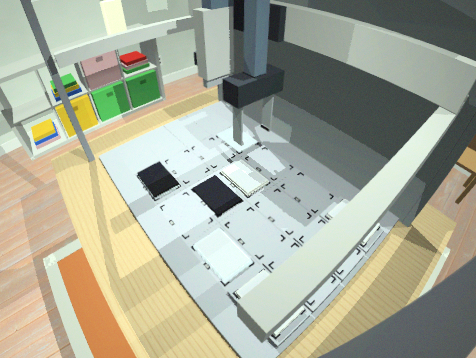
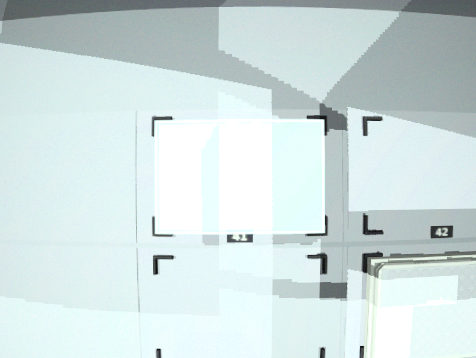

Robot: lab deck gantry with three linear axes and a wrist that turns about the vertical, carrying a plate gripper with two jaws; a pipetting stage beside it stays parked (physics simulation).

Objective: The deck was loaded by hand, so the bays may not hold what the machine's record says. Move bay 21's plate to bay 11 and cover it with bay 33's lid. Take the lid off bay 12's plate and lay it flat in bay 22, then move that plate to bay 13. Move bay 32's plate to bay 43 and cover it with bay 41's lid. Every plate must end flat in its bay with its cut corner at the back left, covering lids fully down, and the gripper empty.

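Frame: origin at the robot's base, x back, y up, z left, level; centimetres.
Where they show: gripper, fingertip midpoint: (image 1: 252, 135); robot's base, origin of the base link: (image 1: 137, 176).
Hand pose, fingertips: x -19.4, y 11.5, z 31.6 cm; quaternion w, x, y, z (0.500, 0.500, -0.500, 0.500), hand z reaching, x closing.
Things, the pixels of their top centre, and the offset from my fingertips. "pt": a spot on its surface instead.
- cream plate, middle of its top: (image 2: 449, 311) (image 1: 244, 174) dx -3.4, dy -10.1, dz -5.9 cm
- black-topped plate, middle of its top: (image 1: 156, 177) dx +13.0, dy -9.9, dz -27.3 cm
- flat black piece, middle of its top: (image 1: 216, 193) dx -3.4, dy -10.7, dz -16.6 cm
- white plate, middle of its top: (image 1: 221, 252) dx -19.8, dy -10.1, dz -27.3 cm
- white piece, surface spot: (image 1: 250, 284) pt dx -30.8, dy -8.6, dz -28.0 cm
A thin white, translucent lid (image 1: 249, 142) (image 2: 240, 175) lies flat inside the corner marks of bay 41. My gripper (image 1: 252, 136) is open over the back left of the deck, its jaws wide apart beside that lid; their exact height is hard to tell. A cream plate (image 1: 244, 177) (image 2: 425, 320) lies flat in bay 32, in front of bay 42. A black-topped plate (image 1: 157, 179) is at the front left. A flat black piece (image 1: 217, 195) lies in front of the cream plate. A white plate (image 1: 223, 254) lies further right along the front. Bay numbers there are not readable.
A pale rail (image 1: 345, 225) crosses the right side and partly hides a white piece (image 1: 250, 284) and another white piece (image 1: 338, 209). The parked stage (image 1: 214, 47) hangs at the back. Shelves with coloured boxes (image 1: 110, 100) stand beyond the table.
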